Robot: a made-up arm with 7 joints.
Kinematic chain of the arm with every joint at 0, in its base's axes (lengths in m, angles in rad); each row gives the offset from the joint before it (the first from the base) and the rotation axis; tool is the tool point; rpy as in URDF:
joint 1: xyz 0 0 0.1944 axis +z
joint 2: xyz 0 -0.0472 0.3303 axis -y
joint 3: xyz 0 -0.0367 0.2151 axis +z
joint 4: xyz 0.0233 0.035 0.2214 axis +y
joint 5: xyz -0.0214 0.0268 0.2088 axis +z
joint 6: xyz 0 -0.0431 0.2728 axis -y
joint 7: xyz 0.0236 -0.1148 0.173 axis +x
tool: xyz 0 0 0 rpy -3.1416 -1.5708 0
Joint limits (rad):
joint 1: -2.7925..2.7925
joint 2: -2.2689..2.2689
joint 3: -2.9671..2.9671
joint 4: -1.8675..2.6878
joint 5: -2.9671..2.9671
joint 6: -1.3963..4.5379
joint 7: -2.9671..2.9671
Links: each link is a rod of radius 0.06 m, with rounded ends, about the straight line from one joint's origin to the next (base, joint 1, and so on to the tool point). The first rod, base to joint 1, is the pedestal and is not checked.
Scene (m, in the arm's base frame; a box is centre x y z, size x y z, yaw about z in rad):
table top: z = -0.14
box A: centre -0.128 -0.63 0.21 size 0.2 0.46 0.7 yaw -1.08
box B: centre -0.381 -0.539 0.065 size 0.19 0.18 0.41 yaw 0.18
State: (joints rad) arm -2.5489 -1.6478 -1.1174 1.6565 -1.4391 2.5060 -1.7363
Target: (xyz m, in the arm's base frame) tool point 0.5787 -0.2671 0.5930
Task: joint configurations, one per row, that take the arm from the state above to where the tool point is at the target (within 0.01 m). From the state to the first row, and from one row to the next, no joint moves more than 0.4 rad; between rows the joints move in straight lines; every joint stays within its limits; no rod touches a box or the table.
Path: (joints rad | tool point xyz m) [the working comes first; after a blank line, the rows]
Joints at the target: -0.8610 -0.8495 0.2896 1.7988 -1.8695 2.3712 -1.7363
Straight joint move there: touches box A, box B.

1: -2.4892 -1.3943 -0.7504 1.5957 -1.5056 2.5681 -1.6796 | -0.6683 -0.2334 0.2504
2: -2.4295 -1.1407 -0.3834 1.5350 -1.5722 2.6303 -1.6230 | -0.5980 -0.4329 0.4270
3: -2.3698 -0.8872 -0.0163 1.4742 -1.6387 2.6924 -1.5663 | -0.4563 -0.5545 0.6627
4: -2.3101 -0.6336 0.3507 1.4135 -1.7052 2.7545 -1.5096 | -0.2560 -0.5572 0.9050
5: -2.2504 -0.3801 0.7177 1.3527 -1.7718 2.8167 -1.4530 | -0.0338 -0.4315 1.0968
6: -1.9711 -0.5092 0.8838 1.4840 -1.7330 2.7352 -1.1179 | 0.1215 -0.4588 1.0338
7: -1.6917 -0.6382 1.0498 1.6152 -1.6943 2.6538 -0.7828 | 0.2809 -0.4073 0.9805
8: -1.4124 -0.7673 1.2159 1.7464 -1.6556 2.5723 -0.4478 | 0.4034 -0.2886 0.9417
9: -1.2746 -0.7879 0.9843 1.7595 -1.7091 2.5220 -0.7699 | 0.4672 -0.2889 0.8591
10: -1.1367 -0.8084 0.7527 1.7726 -1.7625 2.4717 -1.0920 | 0.5188 -0.2829 0.7710
11: -0.9989 -0.8290 0.5212 1.7857 -1.8160 2.4215 -1.4142 | 0.5561 -0.2743 0.6809
12: -0.8610 -0.8495 0.2896 1.7988 -1.8695 2.3712 -1.7363 | 0.5787 -0.2671 0.5930

